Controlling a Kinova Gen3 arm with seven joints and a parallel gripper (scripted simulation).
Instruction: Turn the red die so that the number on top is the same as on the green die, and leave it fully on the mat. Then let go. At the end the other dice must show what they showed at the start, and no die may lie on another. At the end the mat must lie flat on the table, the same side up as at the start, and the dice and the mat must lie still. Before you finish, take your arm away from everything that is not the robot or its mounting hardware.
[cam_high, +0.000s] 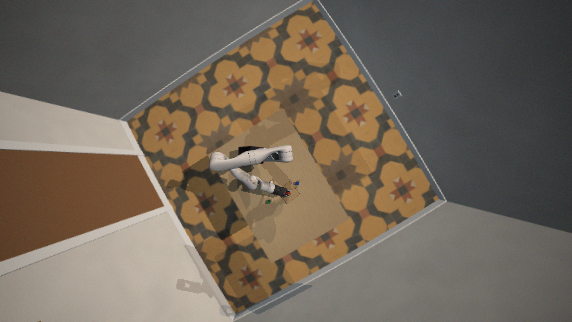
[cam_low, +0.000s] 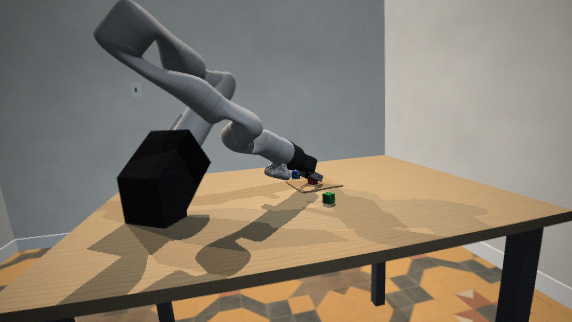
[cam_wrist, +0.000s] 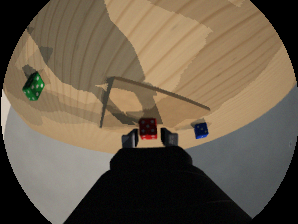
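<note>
Right now my hand is 1 cm above the red die. Round my hand: tan mat: 2 cm below; then blue die: 6 cm behind, 9 cm to the left, 1 cm below; then green die: 4 cm ahead, 18 cm to the right, 1 cm below.
</note>
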